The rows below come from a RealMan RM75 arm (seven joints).
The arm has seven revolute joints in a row. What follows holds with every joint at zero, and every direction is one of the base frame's.
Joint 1 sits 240.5 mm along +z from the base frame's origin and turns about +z.
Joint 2 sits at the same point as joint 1 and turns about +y.
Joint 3 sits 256 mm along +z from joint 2 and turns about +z.
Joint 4 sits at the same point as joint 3 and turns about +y.
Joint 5 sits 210 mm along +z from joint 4 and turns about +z.
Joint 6 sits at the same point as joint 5 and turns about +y.
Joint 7 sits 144 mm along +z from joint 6 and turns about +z.
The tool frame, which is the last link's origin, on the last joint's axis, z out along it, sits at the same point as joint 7; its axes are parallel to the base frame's.
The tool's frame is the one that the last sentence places.
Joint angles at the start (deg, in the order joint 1, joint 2, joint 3, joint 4, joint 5, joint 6, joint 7):
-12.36 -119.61 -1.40 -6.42 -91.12 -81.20 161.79
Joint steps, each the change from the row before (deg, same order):
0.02 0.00 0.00 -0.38 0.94 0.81 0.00
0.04 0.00 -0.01 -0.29 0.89 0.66 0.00
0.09 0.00 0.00 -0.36 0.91 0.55 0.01
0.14 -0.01 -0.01 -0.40 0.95 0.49 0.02
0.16 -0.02 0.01 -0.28 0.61 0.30 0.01
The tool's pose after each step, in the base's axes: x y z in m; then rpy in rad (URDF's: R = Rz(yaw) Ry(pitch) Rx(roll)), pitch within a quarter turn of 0, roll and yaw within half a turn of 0. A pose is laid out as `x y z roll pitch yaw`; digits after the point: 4 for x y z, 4 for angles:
-0.3729 0.2276 -0.0215 -1.7005 -0.9460 0.0391
-0.3724 0.2269 -0.0252 -1.7344 -0.9459 0.0673
-0.3717 0.2259 -0.0290 -1.7675 -0.9464 0.0937
-0.3708 0.2245 -0.0329 -1.8007 -0.9471 0.1197
-0.3703 0.2230 -0.0356 -1.8224 -0.9478 0.1376

